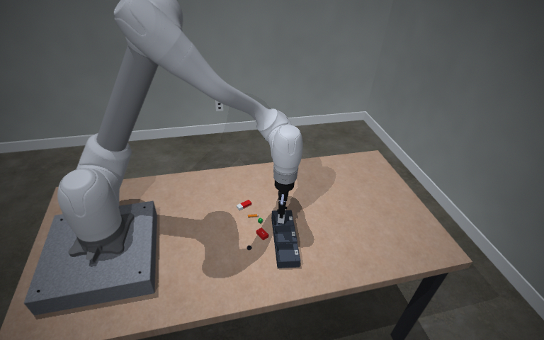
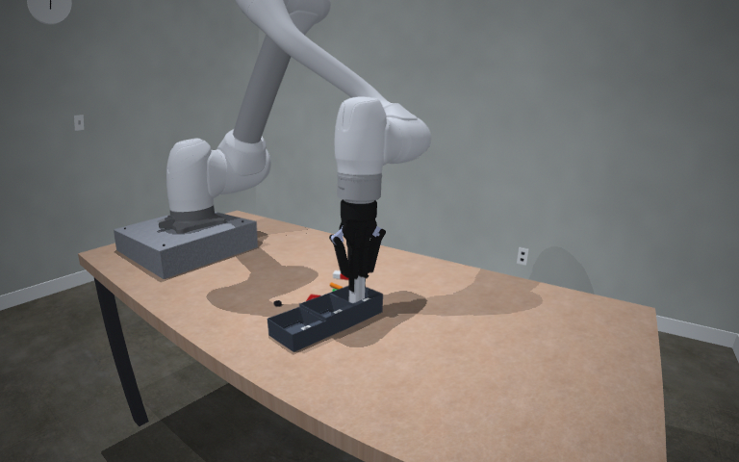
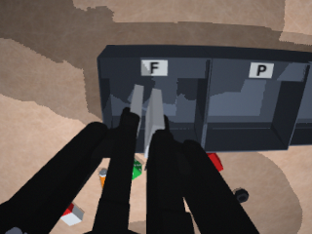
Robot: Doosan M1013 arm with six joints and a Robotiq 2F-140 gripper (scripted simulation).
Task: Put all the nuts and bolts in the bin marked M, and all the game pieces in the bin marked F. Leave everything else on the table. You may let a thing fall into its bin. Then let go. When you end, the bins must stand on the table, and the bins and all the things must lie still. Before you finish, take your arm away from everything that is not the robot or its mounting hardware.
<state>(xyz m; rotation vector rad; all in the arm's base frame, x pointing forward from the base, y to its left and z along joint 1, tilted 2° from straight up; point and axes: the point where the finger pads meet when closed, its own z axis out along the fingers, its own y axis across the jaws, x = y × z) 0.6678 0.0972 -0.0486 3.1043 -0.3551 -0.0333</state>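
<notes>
Right now the black nut is 14 cm behind my hand, 12 cm to the right of it and 5 cm below it. Round my hand: red block: 9 cm behind, 5 cm to the right, 4 cm below; dark three-compartment bin: 1 cm ahead, 9 cm to the right, 3 cm below; green die: 9 cm behind, 2 cm to the left, 4 cm below.
</notes>
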